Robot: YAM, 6 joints.
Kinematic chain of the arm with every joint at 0, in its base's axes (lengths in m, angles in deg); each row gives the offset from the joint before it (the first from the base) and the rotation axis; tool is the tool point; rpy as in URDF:
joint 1: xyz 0 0 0.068 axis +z
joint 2: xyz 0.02 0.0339 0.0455 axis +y
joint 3: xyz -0.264 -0.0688 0 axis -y
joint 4: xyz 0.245 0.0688 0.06 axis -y
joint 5: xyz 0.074 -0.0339 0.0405 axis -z
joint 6: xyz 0.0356 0 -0.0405 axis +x
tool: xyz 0 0 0 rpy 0 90 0
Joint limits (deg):
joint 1: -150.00..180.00
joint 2: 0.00..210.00
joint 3: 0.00..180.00
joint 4: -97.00..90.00
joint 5: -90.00..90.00
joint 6: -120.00..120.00
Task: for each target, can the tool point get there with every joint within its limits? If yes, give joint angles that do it. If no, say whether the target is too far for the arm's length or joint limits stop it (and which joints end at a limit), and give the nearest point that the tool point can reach.
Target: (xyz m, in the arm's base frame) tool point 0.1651 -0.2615 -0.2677
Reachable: yes | joints -51.91 192.12 83.28 53.65 61.80 3.22
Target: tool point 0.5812 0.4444 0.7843
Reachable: no: too far | nearest point 0.3777 0.2888 0.5428 | short by 0.352 m
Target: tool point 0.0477 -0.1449 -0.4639
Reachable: no: joint limits stop it (at a limit: joint 2) | nearest point 0.0539 -0.1637 -0.3722 | short by 0.094 m
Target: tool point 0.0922 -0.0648 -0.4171
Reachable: no: joint limits stop it (at a limit: joint 2) | nearest point 0.1079 -0.0758 -0.3610 | short by 0.059 m
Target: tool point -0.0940 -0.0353 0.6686
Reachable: yes | joints 12.92 49.22 118.11 9.95 22.03 7.27
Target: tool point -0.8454 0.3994 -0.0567
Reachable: no: too far | nearest point -0.5744 0.2714 -0.0010 | short by 0.305 m
